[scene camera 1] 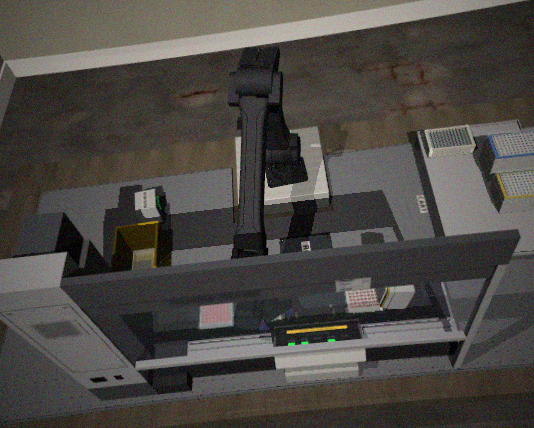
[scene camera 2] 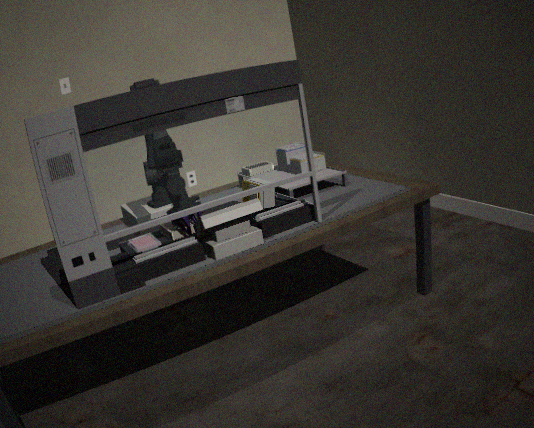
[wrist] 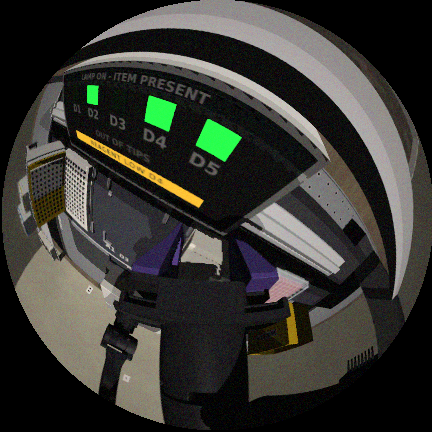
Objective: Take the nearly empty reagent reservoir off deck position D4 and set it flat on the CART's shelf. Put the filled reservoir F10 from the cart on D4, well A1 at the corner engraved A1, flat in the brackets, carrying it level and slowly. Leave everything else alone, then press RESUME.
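Places are measured from the arm's base along level axes (x ahead, y left, z up), in millimetres.
Where they show: gripper, between the fingertips: (scene camera 1: 279, 323) (wrist: 205, 227); arm's base, origin of its link: (scene camera 1: 286, 173).
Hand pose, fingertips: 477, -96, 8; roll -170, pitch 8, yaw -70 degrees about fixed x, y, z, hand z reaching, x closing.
Each offset is from my fingertips to the centre of the thing, as dx, dy, dz. "spot": to the spot under its first point.
The D4 reagent reservoir {-79, -27, -1} (wrist: 204, 250) is pale and sits low on the deck between the two purple fingers in the wrist view; the fingers and wrist hide much of it. My gripper (wrist: 205, 227) (scene camera 2: 189, 221) is partly open, its fingers down beside the reservoir, and no firm grip shows. A pale ribbed reservoir {-467, +577, +7} (scene camera 1: 449, 140) (scene camera 2: 257, 168) stands at the near left corner of the cart's shelf {spot: -293, +539, -8} (scene camera 1: 455, 192) (scene camera 2: 274, 177). The status panel (wrist: 120, 120) (scene camera 1: 315, 337) shows lamps for D2, D4 and D5 lit and "REAGENT LOW D4". The RESUME button cannot be made out.
A pink-topped plate {-90, -151, -9} (scene camera 1: 216, 315) (scene camera 2: 144, 243) (wrist: 289, 287) lies at D5, close to the fingers. A tip rack (scene camera 1: 362, 299) (wrist: 77, 185) stands at D2. A yellow bin {-256, -341, -1} (scene camera 1: 136, 240) stands behind the deck. The dark gantry beam {spot: +124, +49, +469} (scene camera 1: 290, 265) (scene camera 2: 190, 102) spans above. Blue-edged {-344, +699, +40} (scene camera 1: 515, 144) and yellow-edged racks {-237, +687, +49} (scene camera 1: 521, 185) stand on the cart.
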